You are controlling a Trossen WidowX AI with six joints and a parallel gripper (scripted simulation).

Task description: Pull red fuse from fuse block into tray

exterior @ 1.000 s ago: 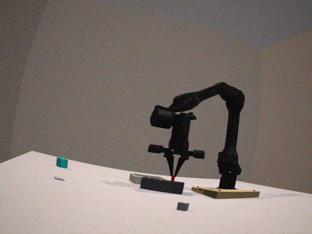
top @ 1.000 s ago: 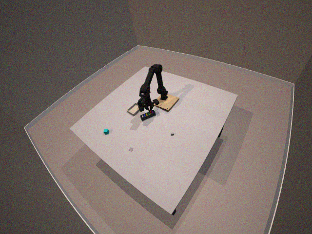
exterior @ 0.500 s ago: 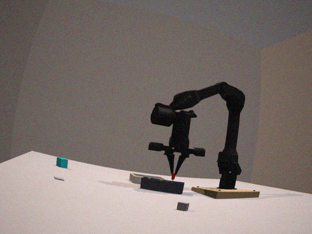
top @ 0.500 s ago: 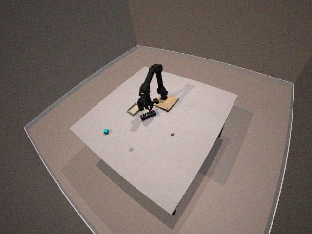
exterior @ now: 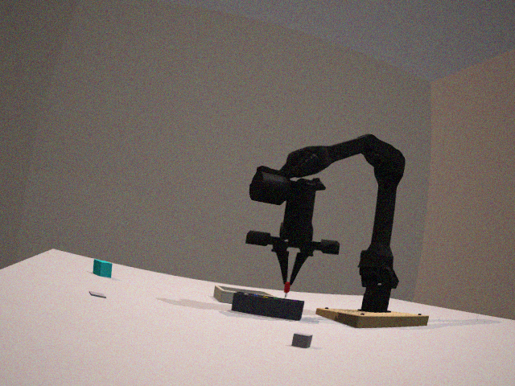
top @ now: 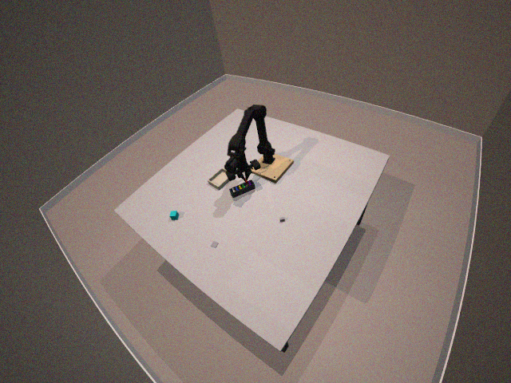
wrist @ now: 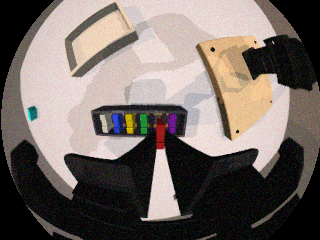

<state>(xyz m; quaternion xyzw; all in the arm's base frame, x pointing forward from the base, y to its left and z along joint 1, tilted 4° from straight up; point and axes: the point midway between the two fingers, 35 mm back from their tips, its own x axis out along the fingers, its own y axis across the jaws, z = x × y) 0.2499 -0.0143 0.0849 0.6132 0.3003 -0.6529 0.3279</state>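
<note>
My gripper tip is 190 mm to the left of the beige tray and 70 mm above it. From my gripper tip the other things lie so: teal cube 350 mm ahead, 290 mm to the right, 50 mm below; red fuse 10 mm below.
</note>
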